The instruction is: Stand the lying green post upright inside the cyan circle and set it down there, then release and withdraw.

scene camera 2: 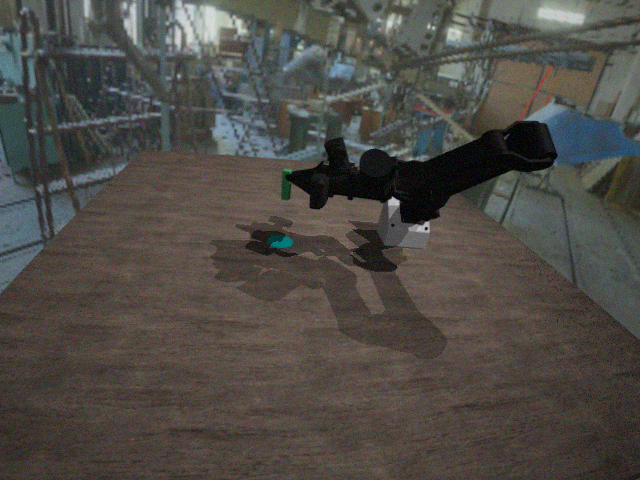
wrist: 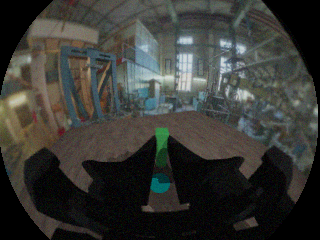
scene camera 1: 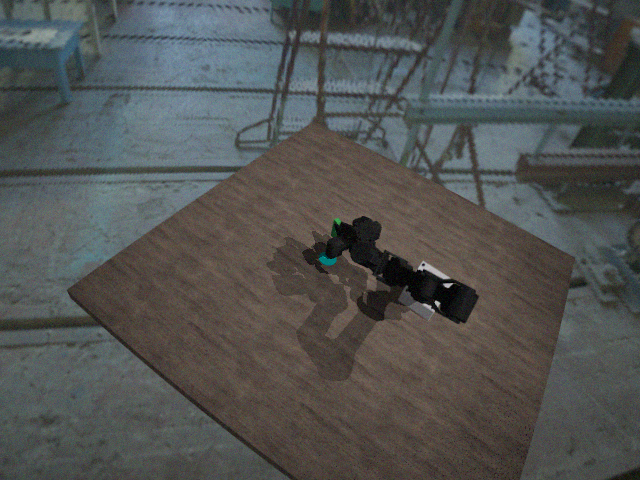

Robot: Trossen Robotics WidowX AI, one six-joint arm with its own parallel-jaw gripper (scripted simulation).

Labels:
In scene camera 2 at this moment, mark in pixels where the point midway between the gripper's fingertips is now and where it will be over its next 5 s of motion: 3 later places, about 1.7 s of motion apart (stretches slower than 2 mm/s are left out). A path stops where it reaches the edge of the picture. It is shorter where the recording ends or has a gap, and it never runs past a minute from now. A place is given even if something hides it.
My gripper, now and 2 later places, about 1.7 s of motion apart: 287,175; 281,204; 281,198

